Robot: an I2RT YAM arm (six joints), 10 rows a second.
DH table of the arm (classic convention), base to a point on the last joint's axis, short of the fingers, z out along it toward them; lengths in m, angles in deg. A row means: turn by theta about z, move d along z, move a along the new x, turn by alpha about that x. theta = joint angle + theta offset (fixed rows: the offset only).
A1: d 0.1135, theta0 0, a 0.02, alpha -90
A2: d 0, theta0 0, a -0.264, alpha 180
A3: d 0, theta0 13.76, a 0.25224, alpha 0
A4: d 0, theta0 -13.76, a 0.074, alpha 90
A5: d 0, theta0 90, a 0, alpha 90
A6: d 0.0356, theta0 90, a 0, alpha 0
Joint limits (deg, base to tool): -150..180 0..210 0..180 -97..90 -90..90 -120..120
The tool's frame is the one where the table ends.
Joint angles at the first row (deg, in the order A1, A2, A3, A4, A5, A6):
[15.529, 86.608, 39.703, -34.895, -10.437, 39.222]
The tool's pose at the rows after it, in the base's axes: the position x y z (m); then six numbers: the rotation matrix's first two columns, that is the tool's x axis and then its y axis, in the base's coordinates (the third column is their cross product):
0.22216 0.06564 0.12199 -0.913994 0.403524 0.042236 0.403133 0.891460 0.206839
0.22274 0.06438 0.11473 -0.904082 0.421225 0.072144 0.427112 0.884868 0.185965
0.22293 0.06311 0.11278 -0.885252 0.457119 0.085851 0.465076 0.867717 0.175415
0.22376 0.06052 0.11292 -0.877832 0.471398 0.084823 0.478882 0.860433 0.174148
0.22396 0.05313 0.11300 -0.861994 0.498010 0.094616 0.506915 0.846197 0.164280
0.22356 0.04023 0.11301 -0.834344 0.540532 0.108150 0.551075 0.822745 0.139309
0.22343 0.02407 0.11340 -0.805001 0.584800 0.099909 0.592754 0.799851 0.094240
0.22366 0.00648 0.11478 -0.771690 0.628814 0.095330 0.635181 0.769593 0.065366
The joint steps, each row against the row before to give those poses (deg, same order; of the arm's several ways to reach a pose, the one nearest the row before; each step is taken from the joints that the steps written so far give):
[-0.720, 2.492, -0.021, -0.022, -0.371, 0.198]
[-0.351, 1.967, -0.002, 0.023, -0.088, 0.764]
[-0.306, 0.523, 0.000, -0.089, 0.066, 2.010]
[-0.655, -0.019, 0.024, 0.002, 0.109, 0.264]
[-1.793, -0.045, -0.001, -0.853, 0.044, -0.067]
[-3.082, -0.022, 0.021, -1.639, 0.546, -0.328]
[-3.714, 0.000, 0.176, -1.684, 2.273, -0.938]
[-4.264, -0.022, 0.393, -1.442, 1.465, -1.226]

